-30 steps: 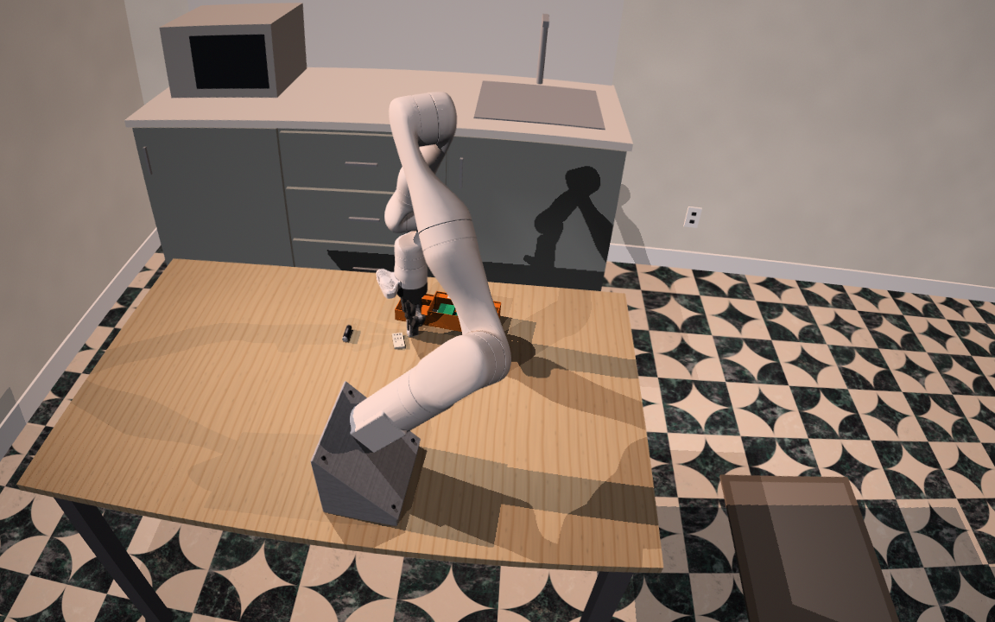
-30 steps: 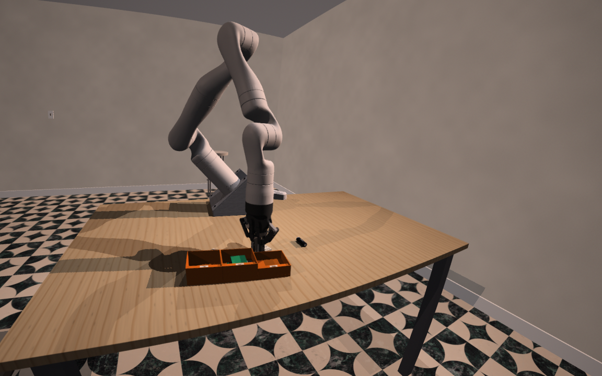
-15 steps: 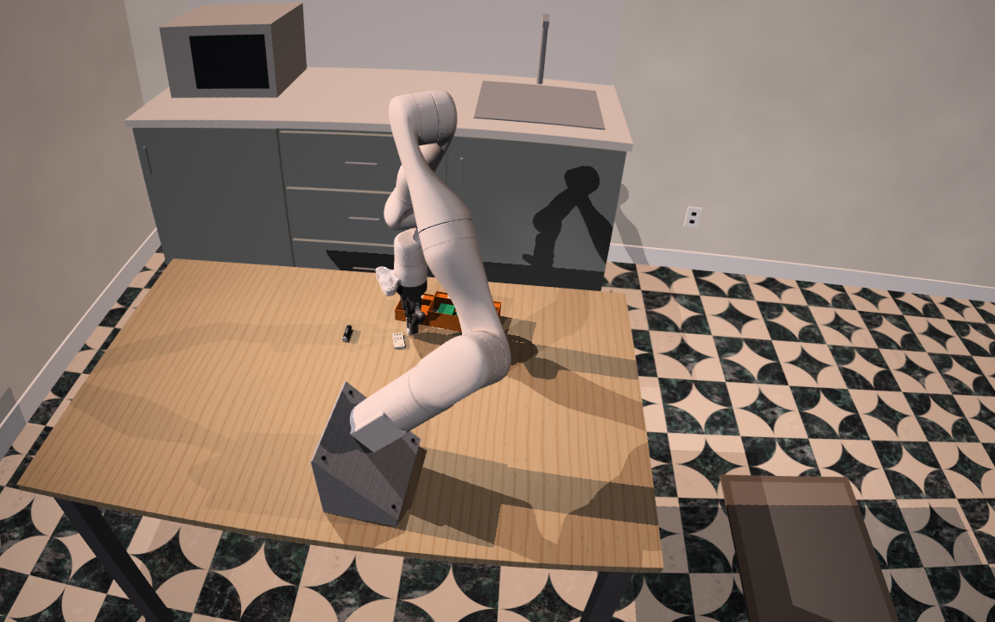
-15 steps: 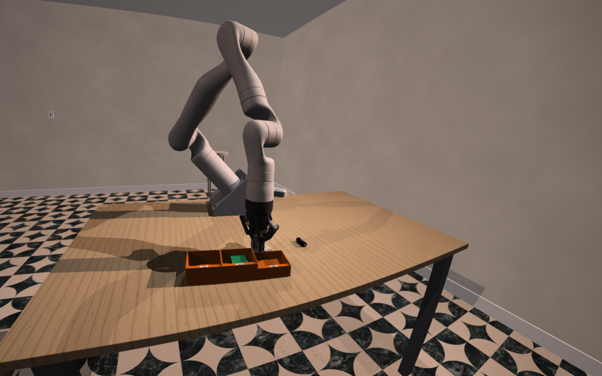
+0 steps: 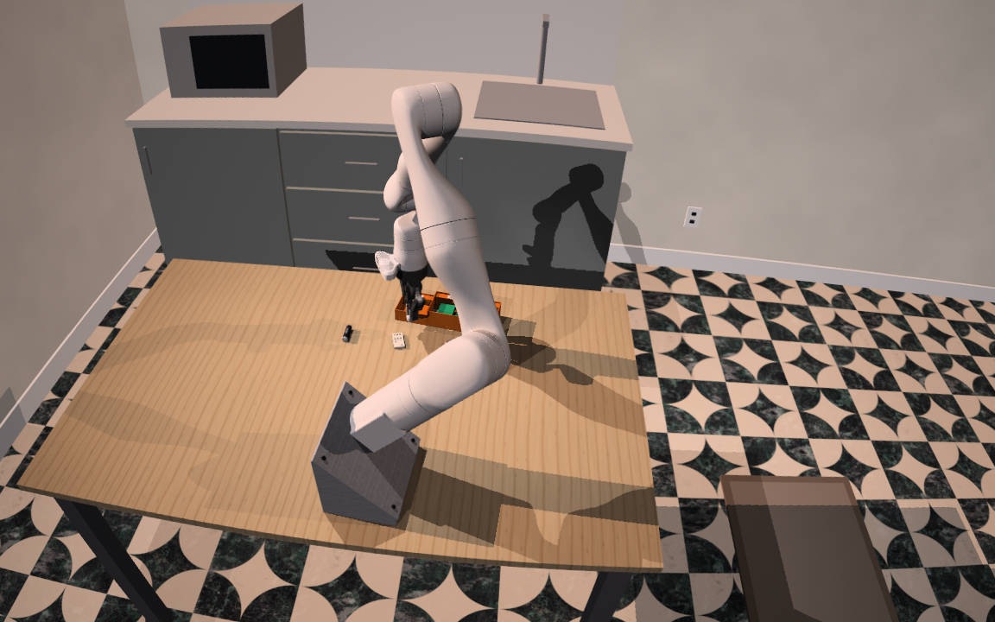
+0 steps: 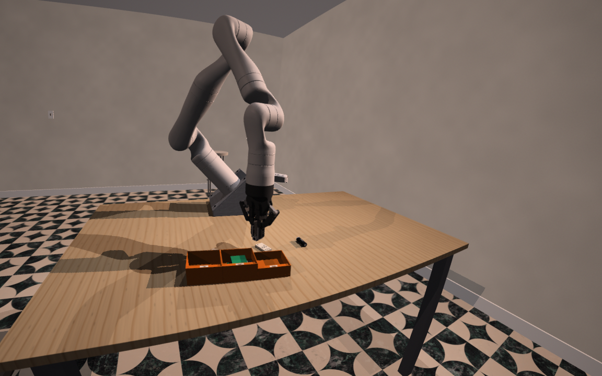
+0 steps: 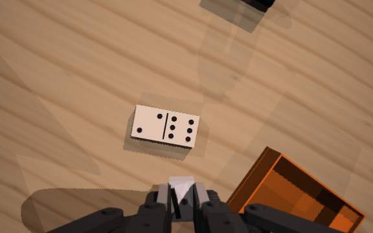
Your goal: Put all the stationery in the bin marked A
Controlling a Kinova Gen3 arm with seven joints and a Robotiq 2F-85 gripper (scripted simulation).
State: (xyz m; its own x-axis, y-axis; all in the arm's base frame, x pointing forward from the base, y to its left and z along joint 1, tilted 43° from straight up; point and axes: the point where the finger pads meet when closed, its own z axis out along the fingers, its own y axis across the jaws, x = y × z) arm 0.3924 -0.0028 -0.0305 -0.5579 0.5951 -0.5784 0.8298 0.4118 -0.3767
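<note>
Now: the green block 7 cm to the right of my hand, 7 cm ahead of it and 5 cm below it. Round my hand: orange three-compartment bin: 8 cm ahead, 7 cm to the right, 5 cm below; then white pencil sharpener: 2 cm below; then green-and-white eraser: 7 cm ahead, 6 cm to the right, 6 cm below.
</note>
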